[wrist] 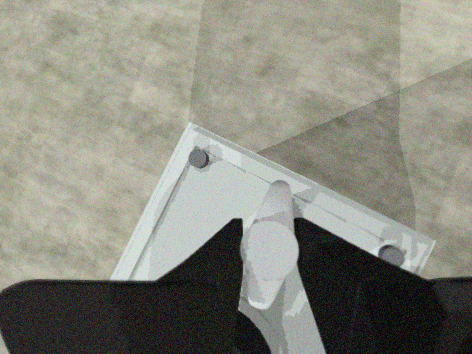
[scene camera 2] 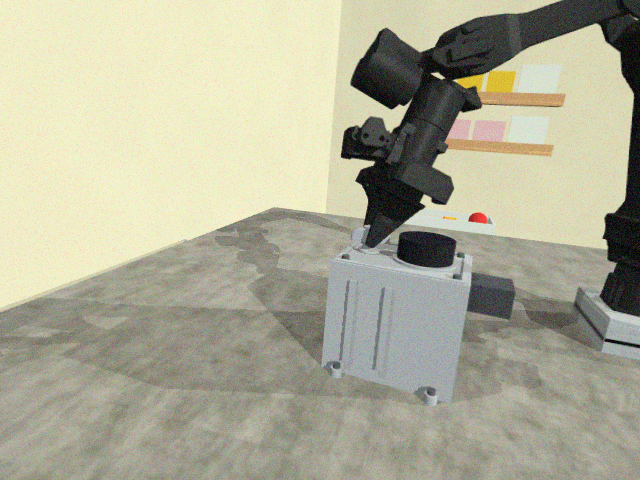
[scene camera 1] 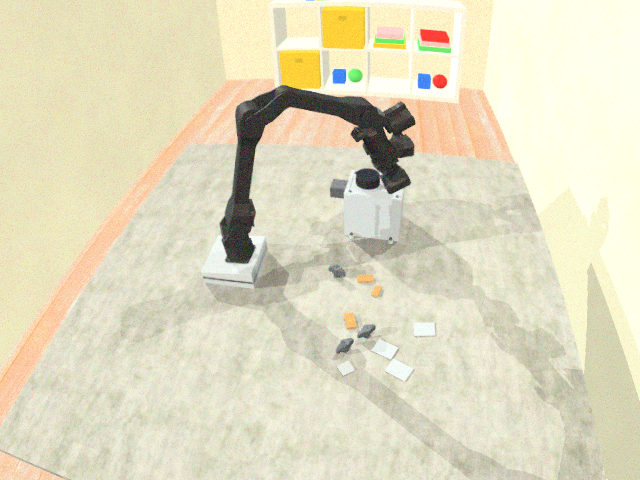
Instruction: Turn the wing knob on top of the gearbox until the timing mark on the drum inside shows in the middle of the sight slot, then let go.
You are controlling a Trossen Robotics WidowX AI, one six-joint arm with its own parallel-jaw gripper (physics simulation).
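Seen in the pictures: gripper, fingertip midpoint: (wrist: 267, 228) (scene camera 2: 366, 245); arm's base, origin of the base link: (scene camera 2: 630, 308) (scene camera 1: 240, 254).
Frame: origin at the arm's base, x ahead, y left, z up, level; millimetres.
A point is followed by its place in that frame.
The pale grey gearbox (scene camera 1: 360, 217) {x 279, y 169, z 19 mm} (scene camera 2: 413, 330) {x 287, y 289, z 26 mm} (wrist: 200, 200) {x 356, y 264, z 88 mm} stands upright on the mat. Its light wing knob (wrist: 270, 250) {x 357, y 227, z 120 mm} sits on top near one edge; in scene camera 2 part of the knob (scene camera 2: 357, 236) {x 371, y 236, z 107 mm} shows behind the fingers. My gripper (scene camera 2: 370, 241) {x 360, y 230, z 96 mm} (wrist: 267, 228) {x 360, y 230, z 96 mm} is shut on the wing knob, one black finger on each side of its hub. In the wrist view one wing points up and slightly right, the other down. In scene camera 1 the fingertips are hidden behind the gripper's body. I cannot make out the sight slot or the timing mark in these views.
A black round cap (scene camera 1: 367, 178) {x 291, y 211, z 116 mm} (scene camera 2: 426, 249) {x 287, y 261, z 111 mm} rises from the gearbox top close to the knob. A dark grey block (scene camera 1: 338, 188) {x 214, y 210, z 77 mm} (scene camera 2: 491, 295) {x 214, y 253, z 69 mm} sticks out from its side. Orange pieces (scene camera 1: 350, 320) {x 301, y -126, z -41 mm}, dark lumps (scene camera 1: 344, 345) {x 302, y -211, z -20 mm} and white tiles (scene camera 1: 424, 329) {x 471, y -125, z -45 mm} lie on the mat.
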